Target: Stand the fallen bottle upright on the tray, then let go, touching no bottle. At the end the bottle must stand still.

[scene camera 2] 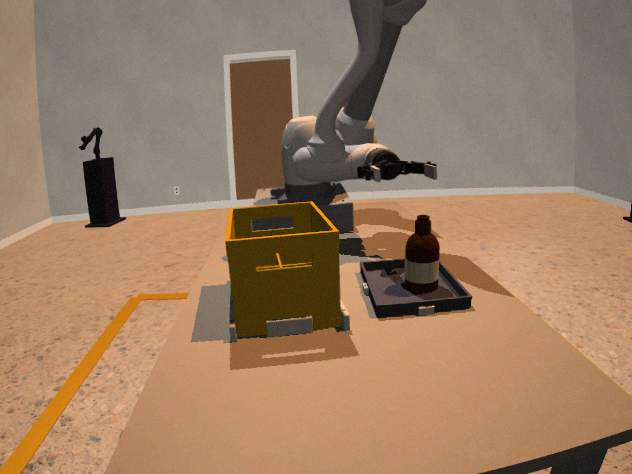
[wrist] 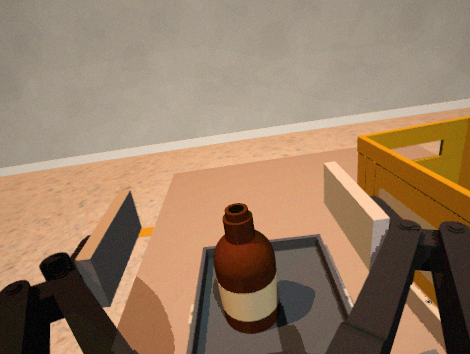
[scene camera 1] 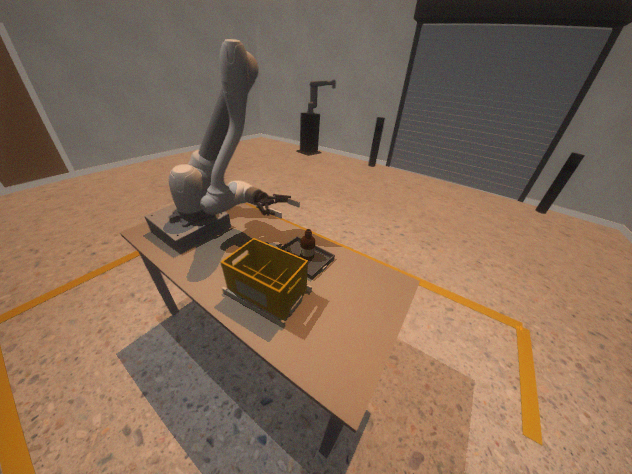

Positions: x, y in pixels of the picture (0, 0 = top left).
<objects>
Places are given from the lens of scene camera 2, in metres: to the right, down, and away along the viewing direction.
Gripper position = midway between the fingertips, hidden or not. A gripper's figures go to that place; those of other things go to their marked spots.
gripper (scene camera 2: 407, 174): 0.21, -0.14, 0.94
brown bottle (scene camera 2: 422, 251): 0.21, 0.03, 0.84
</objects>
